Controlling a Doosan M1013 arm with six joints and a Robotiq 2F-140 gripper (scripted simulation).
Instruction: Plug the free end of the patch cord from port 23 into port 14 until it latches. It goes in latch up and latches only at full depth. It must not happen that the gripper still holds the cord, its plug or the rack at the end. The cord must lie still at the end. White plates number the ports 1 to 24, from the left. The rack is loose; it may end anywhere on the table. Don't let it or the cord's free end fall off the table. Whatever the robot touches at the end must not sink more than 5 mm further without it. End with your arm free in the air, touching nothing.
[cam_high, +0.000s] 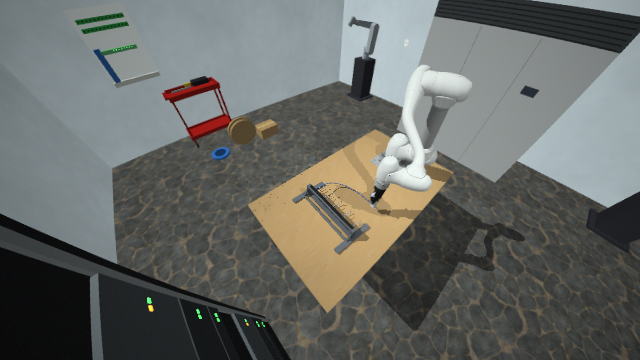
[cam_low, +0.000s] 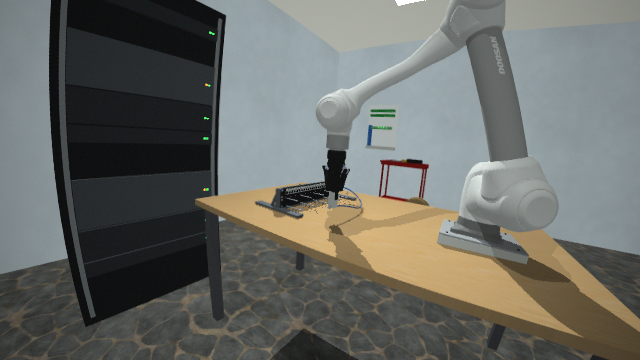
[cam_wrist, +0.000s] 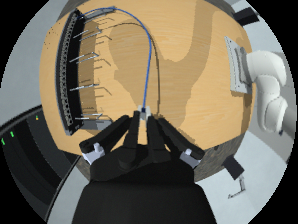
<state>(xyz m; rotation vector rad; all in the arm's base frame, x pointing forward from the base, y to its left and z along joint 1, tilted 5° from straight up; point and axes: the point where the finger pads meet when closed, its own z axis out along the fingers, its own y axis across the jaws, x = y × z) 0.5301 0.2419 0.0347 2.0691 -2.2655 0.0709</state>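
The free end of patch cord is 1 cm to the left of my hand and 3 cm below it.
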